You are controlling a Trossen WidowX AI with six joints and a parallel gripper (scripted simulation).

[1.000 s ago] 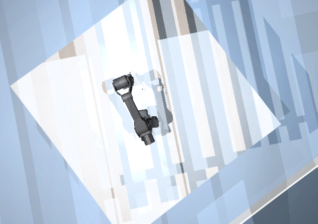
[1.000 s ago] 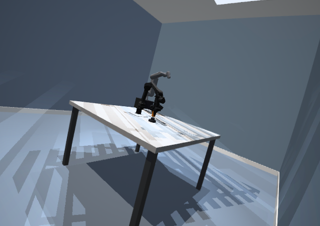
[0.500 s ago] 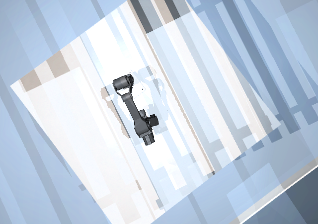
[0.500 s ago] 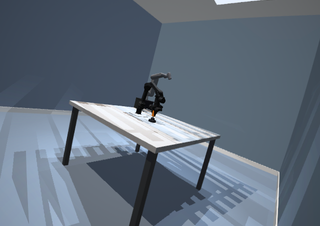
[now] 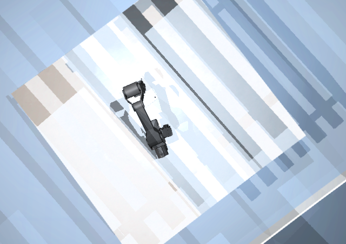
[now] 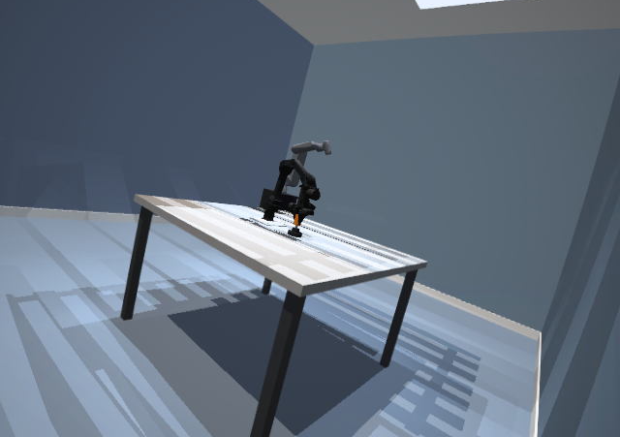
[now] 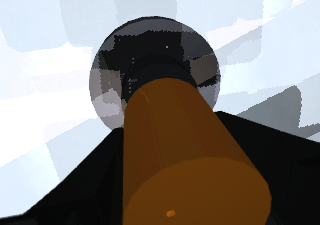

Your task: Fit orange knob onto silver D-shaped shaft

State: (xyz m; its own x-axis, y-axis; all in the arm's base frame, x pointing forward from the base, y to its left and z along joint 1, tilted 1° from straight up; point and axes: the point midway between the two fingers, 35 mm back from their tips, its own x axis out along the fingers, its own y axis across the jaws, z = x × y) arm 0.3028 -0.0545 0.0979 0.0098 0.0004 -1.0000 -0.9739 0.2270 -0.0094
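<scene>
The orange knob is 40 mm above my gripper tip. The rest, counted from my gripper tip: dark round pedestal (40 mm below).
</scene>
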